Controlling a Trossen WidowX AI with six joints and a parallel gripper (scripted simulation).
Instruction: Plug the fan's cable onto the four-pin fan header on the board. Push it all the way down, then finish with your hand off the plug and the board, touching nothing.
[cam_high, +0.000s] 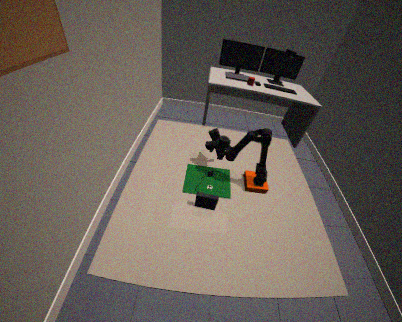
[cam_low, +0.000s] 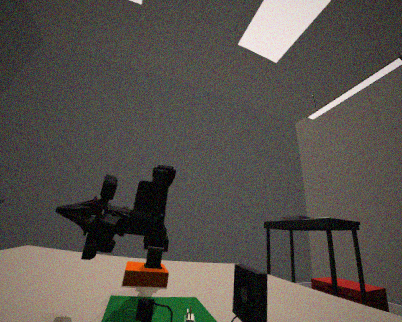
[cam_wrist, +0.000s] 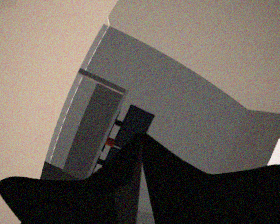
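My gripper tip is 260 mm to the right of the green board and 220 mm above it. The rest, counted from my gripper tip: white four-pin header (10 mm behind, 320 mm to the left, 200 mm below); then black fan (10 mm ahead, 450 mm to the left, 140 mm below).
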